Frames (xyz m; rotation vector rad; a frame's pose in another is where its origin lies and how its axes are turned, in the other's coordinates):
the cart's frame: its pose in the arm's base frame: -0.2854 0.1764 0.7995 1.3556 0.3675 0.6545
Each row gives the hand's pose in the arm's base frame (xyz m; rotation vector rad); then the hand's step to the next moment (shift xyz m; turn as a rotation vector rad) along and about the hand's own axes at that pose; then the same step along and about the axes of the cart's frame.
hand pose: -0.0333 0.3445 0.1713 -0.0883 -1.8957 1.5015
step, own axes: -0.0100 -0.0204 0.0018 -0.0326 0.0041 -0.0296
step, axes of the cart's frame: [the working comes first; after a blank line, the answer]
step, axes of the arm's base frame: 0.0138 -0.0127 0.0129 0.0394 0.0108 -0.0169

0.0043 0.0086 0.0207 0.0350 -0.0243 0.0119
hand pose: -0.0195 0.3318 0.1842 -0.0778 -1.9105 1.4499
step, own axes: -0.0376 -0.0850 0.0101 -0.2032 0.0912 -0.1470
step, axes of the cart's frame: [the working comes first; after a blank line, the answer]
step, axes of the arm's base frame: 0.0528 -0.0562 0.0529 0.2004 0.0607 -0.1655

0.0121 0.0356 0.0856 0.1717 -0.2002 0.0404
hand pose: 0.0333 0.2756 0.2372 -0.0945 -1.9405 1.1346
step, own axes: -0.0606 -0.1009 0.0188 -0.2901 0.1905 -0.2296
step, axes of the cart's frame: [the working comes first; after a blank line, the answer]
step, axes of the arm's base frame: 0.0583 -0.0989 0.0321 0.2799 0.1352 -0.2767

-0.0130 0.0109 0.1180 0.2657 -0.3202 0.0084
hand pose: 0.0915 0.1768 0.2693 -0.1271 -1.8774 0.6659
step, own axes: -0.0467 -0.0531 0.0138 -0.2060 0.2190 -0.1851
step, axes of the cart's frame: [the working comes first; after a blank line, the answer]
step, axes of the arm's base frame: 0.0184 -0.0679 -0.0155 0.1999 0.1746 -0.2328

-0.0302 -0.0243 0.0607 0.2342 -0.2570 -0.0615
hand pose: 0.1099 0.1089 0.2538 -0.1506 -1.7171 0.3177
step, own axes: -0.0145 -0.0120 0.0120 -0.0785 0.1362 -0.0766
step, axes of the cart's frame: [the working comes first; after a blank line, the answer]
step, axes of the arm's base frame: -0.0083 -0.0170 -0.0119 0.0780 0.1175 -0.1034

-0.0185 -0.0110 0.0058 0.1207 -0.1087 -0.0648
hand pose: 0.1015 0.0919 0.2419 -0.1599 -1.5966 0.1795
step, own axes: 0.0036 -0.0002 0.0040 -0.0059 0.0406 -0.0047
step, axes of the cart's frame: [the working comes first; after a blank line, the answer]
step, axes of the arm's base frame: -0.0041 0.0005 0.0034 0.0045 0.0385 -0.0143

-0.0024 0.0043 -0.0022 0.0258 -0.0120 -0.0300
